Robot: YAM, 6 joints.
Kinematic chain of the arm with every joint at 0, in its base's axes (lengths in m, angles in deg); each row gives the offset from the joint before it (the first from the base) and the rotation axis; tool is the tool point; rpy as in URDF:
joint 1: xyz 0 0 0.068 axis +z
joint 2: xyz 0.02 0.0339 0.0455 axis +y
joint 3: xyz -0.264 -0.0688 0 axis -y
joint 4: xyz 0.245 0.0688 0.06 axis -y
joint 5: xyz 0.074 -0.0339 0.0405 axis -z
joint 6: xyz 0.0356 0 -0.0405 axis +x
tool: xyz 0 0 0 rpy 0 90 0
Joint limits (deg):
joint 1: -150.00..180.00
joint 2: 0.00..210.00
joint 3: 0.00..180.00
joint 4: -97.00..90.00
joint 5: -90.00..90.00
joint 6: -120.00..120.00
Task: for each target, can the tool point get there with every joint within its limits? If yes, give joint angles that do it. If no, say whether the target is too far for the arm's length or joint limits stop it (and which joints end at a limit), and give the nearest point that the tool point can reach.
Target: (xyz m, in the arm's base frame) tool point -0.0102 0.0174 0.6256
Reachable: yes | joints 59.33 48.20 99.48 4.34 -29.66 15.06
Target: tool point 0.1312 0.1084 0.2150
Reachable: yes | joints 33.79 40.97 19.04 2.09 -28.79 -61.56
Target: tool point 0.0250 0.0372 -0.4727
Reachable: no: joint limits stop it (at a limit: joint 2) | nearest point 0.0561 0.0834 -0.3486 | short by 0.136 m
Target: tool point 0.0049 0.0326 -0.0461
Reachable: yes | joints 64.48 161.01 24.95 -26.57 -15.73 71.84
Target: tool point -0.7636 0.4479 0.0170
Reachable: no: too far | nearest point -0.5538 0.3248 0.0441 | short by 0.245 m
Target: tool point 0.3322 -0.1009 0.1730
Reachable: yes | joints -11.77 100.63 54.75 -0.19 60.71 -96.48
